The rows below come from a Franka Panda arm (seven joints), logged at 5 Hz.
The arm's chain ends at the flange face. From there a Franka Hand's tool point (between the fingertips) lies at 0.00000 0.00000 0.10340 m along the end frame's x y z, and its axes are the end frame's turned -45 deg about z.
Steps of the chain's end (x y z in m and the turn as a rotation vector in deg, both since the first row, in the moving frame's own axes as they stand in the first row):
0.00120, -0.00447, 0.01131, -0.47, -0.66, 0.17
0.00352, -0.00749, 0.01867, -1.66, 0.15, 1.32
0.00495, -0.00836, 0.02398, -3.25, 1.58, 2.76
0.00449, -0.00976, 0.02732, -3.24, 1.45, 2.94
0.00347, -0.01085, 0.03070, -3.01, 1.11, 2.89
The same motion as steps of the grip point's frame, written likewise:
0.00257, -0.00256, 0.01130, 0.13, -0.80, 0.17
0.00583, -0.00052, 0.01863, -1.28, -1.07, 1.32
0.00713, 0.00369, 0.02377, -3.42, -1.18, 2.76
0.00764, 0.00219, 0.02712, -3.32, -1.27, 2.94
0.00757, -0.00003, 0.03054, -2.91, -1.34, 2.89

